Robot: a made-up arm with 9 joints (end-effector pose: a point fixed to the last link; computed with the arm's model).
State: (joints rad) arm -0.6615 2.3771 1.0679 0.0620 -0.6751 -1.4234 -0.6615 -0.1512 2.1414
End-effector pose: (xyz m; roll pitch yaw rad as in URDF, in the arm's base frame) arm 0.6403 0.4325 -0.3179 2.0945 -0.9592 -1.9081
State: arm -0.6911 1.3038 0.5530 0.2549 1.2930 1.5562 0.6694 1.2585 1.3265
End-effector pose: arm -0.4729 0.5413 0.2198 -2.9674 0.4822 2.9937
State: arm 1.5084 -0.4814 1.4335 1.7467 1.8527 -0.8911 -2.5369 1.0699 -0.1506
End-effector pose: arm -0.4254 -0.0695 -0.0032 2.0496 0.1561 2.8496
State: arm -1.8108 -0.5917 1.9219 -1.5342 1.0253 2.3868 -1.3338 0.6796 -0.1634
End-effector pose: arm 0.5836 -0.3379 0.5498 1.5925 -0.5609 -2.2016
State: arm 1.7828 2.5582 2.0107 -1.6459 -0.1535 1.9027 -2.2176 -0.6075 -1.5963
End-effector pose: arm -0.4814 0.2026 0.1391 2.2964 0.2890 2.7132
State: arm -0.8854 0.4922 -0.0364 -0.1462 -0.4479 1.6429 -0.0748 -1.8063 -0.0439
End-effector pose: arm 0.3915 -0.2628 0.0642 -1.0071 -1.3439 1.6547
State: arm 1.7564 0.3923 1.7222 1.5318 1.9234 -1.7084 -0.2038 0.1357 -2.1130
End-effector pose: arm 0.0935 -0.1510 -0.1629 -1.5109 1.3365 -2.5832
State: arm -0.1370 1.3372 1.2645 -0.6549 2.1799 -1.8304 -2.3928 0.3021 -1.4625
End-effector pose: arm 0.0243 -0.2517 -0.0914 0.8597 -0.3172 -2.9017
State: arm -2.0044 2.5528 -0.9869 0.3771 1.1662 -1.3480 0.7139 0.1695 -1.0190
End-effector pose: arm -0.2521 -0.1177 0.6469 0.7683 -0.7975 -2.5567
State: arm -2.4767 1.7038 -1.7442 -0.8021 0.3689 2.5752 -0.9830 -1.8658 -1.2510
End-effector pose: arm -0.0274 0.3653 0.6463 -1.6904 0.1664 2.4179
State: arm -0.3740 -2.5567 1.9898 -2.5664 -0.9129 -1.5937 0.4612 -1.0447 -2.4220
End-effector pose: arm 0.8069 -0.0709 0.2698 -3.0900 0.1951 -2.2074
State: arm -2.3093 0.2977 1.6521 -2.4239 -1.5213 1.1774 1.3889 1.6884 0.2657
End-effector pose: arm 0.4723 -0.2296 -0.1032 -2.1203 -0.3602 -0.1731
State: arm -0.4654 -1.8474 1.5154 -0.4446 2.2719 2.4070 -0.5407 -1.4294 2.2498
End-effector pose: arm -0.2460 0.0117 0.7757 -2.6436 0.7298 -3.1353
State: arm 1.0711 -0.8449 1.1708 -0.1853 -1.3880 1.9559 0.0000 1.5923 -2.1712
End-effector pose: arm -0.1187 -0.2573 0.8355 2.3597 0.6358 -1.3520
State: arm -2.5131 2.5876 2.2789 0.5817 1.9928 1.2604 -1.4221 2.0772 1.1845
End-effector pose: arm 0.6199 0.4590 0.2226 0.1836 1.0905 -1.1246
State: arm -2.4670 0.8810 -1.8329 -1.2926 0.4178 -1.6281 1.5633 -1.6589 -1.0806
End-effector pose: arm -0.3804 -0.0194 0.3342 -1.0041 0.1678 -1.0003
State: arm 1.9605 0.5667 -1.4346 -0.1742 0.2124 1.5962 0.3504 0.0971 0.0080
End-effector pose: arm 0.3787 0.2307 -0.0671 0.8995 0.5245 0.5723
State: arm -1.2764 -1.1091 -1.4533 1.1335 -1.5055 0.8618 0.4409 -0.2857 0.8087
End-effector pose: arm -0.5061 0.5624 -0.4855 2.4143 0.8185 1.5364
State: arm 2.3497 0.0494 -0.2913 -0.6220 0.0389 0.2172 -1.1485 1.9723 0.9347
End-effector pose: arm 0.2221 0.7874 0.3866 1.3361 -0.4060 -0.5935
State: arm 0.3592 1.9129 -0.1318 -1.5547 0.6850 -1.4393 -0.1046 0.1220 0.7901
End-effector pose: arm 0.3805 -0.5014 -0.6263 0.7401 0.2770 -2.4520
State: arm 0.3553 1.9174 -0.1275 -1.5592 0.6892 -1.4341 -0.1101 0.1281 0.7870
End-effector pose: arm 0.3737 -0.5014 -0.6285 0.7340 0.2773 -2.4606
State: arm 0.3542 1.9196 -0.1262 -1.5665 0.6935 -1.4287 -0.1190 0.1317 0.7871
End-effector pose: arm 0.3692 -0.5022 -0.6286 0.7317 0.2731 -2.4656
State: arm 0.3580 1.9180 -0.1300 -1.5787 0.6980 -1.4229 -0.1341 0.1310 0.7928
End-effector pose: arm 0.3684 -0.5043 -0.6249 0.7360 0.2609 -2.4647
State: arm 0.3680 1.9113 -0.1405 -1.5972 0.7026 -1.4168 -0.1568 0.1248 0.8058
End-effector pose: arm 0.3727 -0.5080 -0.6164 0.7487 0.2386 -2.4563
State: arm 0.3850 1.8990 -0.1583 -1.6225 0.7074 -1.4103 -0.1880 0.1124 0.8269
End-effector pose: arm 0.3825 -0.5136 -0.6018 0.7715 0.2053 -2.4408
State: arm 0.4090 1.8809 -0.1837 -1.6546 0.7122 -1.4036 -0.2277 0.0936 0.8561
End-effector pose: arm 0.3979 -0.5207 -0.5799 0.8053 0.1613 -2.4196
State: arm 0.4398 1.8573 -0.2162 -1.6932 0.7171 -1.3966 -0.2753 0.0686 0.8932
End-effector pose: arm 0.4186 -0.5288 -0.5498 0.8509 0.1076 -2.3955
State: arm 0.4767 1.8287 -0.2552 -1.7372 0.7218 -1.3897 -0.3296 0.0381 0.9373
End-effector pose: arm 0.4437 -0.5369 -0.5107 0.9088 0.0467 -2.3722
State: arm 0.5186 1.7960 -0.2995 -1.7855 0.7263 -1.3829 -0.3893 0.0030 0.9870
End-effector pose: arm 0.4716 -0.5438 -0.4622 0.9792 -0.0180 -2.3539
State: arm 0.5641 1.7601 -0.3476 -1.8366 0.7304 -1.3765 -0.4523 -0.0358 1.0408
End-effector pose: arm 0.5002 -0.5481 -0.4051 1.0620 -0.0823 -2.3441
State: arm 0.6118 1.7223 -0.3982 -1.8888 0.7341 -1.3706 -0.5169 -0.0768 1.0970
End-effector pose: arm 0.5273 -0.5491 -0.3406 1.1562 -0.1415 -2.3457
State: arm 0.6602 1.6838 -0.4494 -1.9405 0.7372 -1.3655 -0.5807 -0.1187 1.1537
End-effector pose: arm 0.5506 -0.5460 -0.2715 1.2590 -0.1911 -2.3590
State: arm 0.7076 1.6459 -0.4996 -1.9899 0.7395 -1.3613 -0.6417 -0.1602 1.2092
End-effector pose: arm 0.5681 -0.5392 -0.2010 1.3665 -0.2278 -2.3829
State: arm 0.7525 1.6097 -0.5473 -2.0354 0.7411 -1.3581 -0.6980 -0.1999 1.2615
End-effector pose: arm 0.5793 -0.5295 -0.1324 1.4734 -0.2501 -2.4140
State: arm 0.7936 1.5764 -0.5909 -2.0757 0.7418 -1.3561 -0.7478 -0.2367 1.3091
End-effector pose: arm 0.5843 -0.5180 -0.0694 1.5739 -0.2590 -2.4477
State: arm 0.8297 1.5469 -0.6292 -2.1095 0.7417 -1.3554 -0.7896 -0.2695 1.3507
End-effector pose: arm 0.5846 -0.5062 -0.0144 1.6629 -0.2574 -2.4798
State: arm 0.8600 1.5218 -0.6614 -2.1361 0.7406 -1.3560 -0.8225 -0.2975 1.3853
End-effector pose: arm 0.5821 -0.4951 0.0310 1.7370 -0.2491 -2.5071
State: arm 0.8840 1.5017 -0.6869 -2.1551 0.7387 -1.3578 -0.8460 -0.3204 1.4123
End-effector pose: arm 0.5788 -0.4856 0.0661 1.7948 -0.2385 -2.5279
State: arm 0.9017 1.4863 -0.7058 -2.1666 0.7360 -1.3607 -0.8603 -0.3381 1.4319
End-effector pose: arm 0.5762 -0.4780 0.0914 1.8365 -0.2281 -2.5418
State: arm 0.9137 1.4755 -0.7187 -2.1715 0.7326 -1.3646 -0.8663 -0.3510 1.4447
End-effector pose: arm 0.5753 -0.4723 0.1079 1.8640 -0.2205 -2.5492
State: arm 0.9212 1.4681 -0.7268 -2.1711 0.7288 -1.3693 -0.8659 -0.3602 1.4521
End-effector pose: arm 0.5763 -0.4681 0.1179 1.8805 -0.2155 -2.5516
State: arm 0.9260 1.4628 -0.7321 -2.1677 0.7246 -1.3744 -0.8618 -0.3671 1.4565
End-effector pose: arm 0.5784 -0.4650 0.1239 1.8905 -0.2125 -2.5513
